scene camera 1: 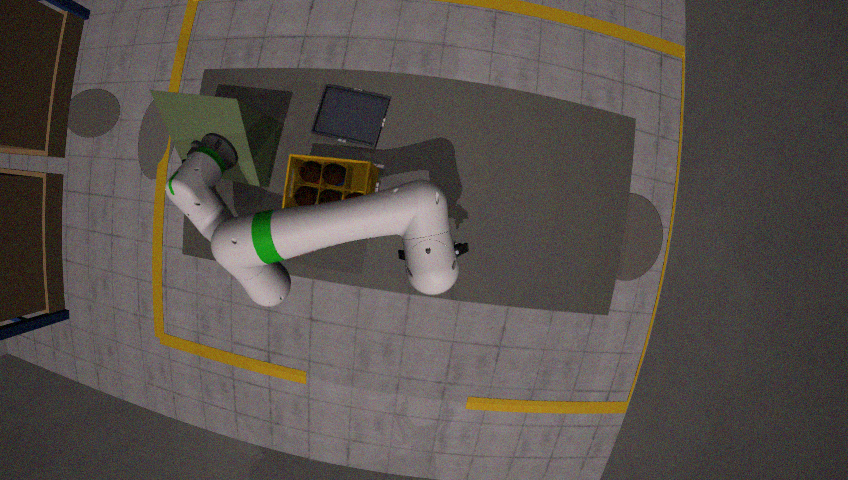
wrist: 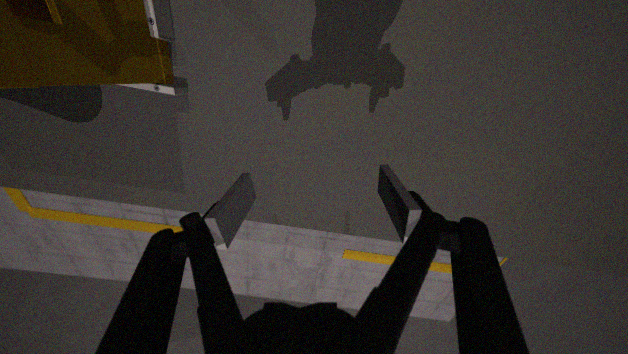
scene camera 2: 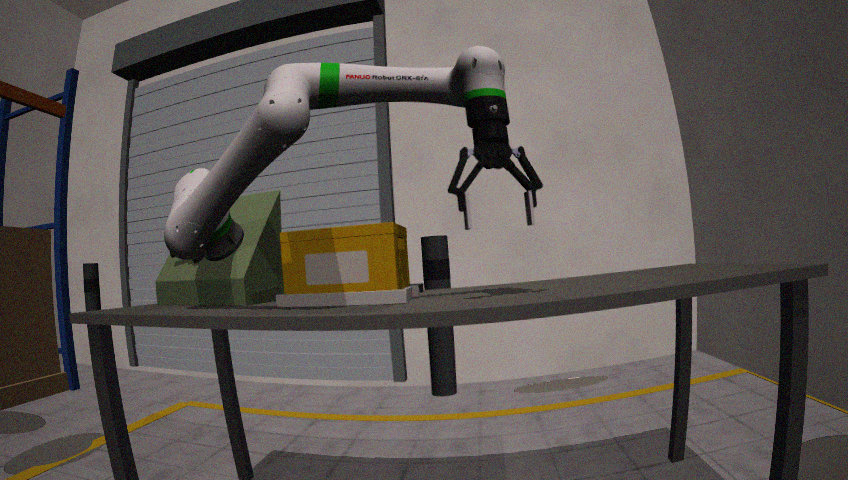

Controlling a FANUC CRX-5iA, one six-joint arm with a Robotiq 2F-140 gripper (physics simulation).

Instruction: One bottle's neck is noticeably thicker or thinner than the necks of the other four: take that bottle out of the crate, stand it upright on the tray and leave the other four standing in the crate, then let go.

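Where they show: gripper, fingertip midpoint: [wrist: 314, 182] [scene camera 2: 500, 226]; arm's base at its link origin: [scene camera 1: 220, 150] [scene camera 2: 223, 242].
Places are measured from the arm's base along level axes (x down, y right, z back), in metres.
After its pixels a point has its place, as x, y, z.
Observation:
The yellow crate [scene camera 1: 359, 161] {0.002, 0.051, -0.513} [scene camera 2: 389, 261] {0.086, 0.235, -0.514} [wrist: 85, 65] {0.064, 0.220, -0.529} stands on the table, partly under the arm in the overhead view. Dark round bottle tops [scene camera 1: 310, 171] {0.041, 0.078, -0.339} [scene camera 1: 334, 174] {0.051, 0.087, -0.420} [scene camera 1: 305, 196] {0.040, 0.160, -0.324} show in its compartments; the arm hides part of the crate, and neck thickness cannot be told. The back right compartment appears empty of a bottle. The dark blue tray [scene camera 1: 351, 115] {0.172, -0.145, -0.435} lies behind the crate with nothing standing on it. My gripper [scene camera 2: 498, 227] {0.034, 0.310, -0.749} [wrist: 314, 182] {0.034, 0.310, -0.749} is open and empty, pointing down high above the table, to the right of the crate; in the overhead view the arm mostly covers it.
The grey table [scene camera 1: 535, 196] {0.177, 0.127, -1.114} [scene camera 2: 624, 288] {0.177, 0.442, -0.975} extends right of the crate. A green sloped pedestal [scene camera 1: 208, 113] {-0.110, -0.103, -0.022} [scene camera 2: 255, 255] {0.045, 0.048, -0.127} carries the arm at the left. A pale base [scene camera 2: 345, 297] {0.158, 0.235, -0.411} [wrist: 170, 91] {0.147, 0.245, -0.541} lies under the crate. A dark post [scene camera 2: 441, 356] stands behind the table.

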